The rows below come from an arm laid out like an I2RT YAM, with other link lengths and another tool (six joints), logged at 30 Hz.
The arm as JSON. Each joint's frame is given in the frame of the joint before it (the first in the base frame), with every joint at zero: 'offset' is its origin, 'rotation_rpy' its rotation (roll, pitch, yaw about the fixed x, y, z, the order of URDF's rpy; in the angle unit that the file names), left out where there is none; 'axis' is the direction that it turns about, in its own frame. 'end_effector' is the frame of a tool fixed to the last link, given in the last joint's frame.
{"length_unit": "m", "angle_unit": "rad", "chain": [
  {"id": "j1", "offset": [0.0, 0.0, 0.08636], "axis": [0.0, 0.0, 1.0]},
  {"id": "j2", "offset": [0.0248, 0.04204, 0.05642], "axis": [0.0, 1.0, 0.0]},
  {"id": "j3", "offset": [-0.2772, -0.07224, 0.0], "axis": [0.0, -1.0, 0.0]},
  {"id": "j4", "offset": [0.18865, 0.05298, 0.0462], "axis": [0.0, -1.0, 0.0]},
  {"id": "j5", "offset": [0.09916, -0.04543, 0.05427], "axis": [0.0, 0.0, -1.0]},
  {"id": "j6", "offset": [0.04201, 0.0, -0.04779], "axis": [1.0, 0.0, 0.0]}
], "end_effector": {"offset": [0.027, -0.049, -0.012], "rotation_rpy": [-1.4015, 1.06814, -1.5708]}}
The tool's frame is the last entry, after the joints.
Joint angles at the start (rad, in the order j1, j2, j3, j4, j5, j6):
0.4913 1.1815 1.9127 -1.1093 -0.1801 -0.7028
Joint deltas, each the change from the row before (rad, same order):
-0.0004 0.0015 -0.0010 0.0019 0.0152 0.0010
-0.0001 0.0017 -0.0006 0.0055 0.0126 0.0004
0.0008 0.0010 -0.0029 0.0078 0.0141 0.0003
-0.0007 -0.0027 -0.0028 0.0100 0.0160 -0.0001
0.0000 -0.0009 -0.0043 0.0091 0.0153 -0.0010
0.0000 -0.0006 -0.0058 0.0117 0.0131 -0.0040
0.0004 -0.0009 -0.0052 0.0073 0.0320 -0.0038
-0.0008 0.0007 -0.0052 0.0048 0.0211 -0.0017
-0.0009 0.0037 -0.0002 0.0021 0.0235 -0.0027
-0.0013 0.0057 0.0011 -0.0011 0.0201 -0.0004
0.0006 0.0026 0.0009 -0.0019 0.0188 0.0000
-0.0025 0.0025 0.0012 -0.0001 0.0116 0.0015
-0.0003 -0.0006 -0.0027 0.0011 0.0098 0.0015
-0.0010 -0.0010 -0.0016 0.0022 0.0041 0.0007
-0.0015 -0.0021 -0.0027 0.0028 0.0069 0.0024
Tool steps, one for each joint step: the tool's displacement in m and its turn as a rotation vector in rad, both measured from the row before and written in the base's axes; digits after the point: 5 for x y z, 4 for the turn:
0.00083 -0.00098 -0.00008 -0.0045 -0.0015 -0.0149
0.00092 -0.00062 0.00062 -0.0023 -0.0048 -0.0120
0.00096 -0.00051 0.00051 -0.0025 -0.0057 -0.0124
-0.00017 -0.00160 0.00162 -0.0005 -0.0115 -0.0156
0.00051 -0.00098 0.00075 -0.0028 -0.0081 -0.0140
0.00082 -0.00055 0.00082 -0.0040 -0.0100 -0.0109
0.00051 -0.00216 0.00053 -0.0112 -0.0097 -0.0284
0.00097 -0.00133 -0.00041 -0.0082 -0.0032 -0.0201
0.00131 -0.00131 0.00010 -0.0101 -0.0035 -0.0221
0.00174 -0.00094 -0.00057 -0.0091 0.0016 -0.0200
0.00060 -0.00100 -0.00023 -0.0075 0.0001 -0.0170
0.00071 -0.00113 0.00000 -0.0030 -0.0001 -0.0139
0.00005 -0.00083 -0.00037 -0.0023 -0.0001 -0.0100
-0.00011 -0.00062 0.00013 0.0001 -0.0018 -0.0051
-0.00036 -0.00112 0.00010 0.0009 -0.0021 -0.0088

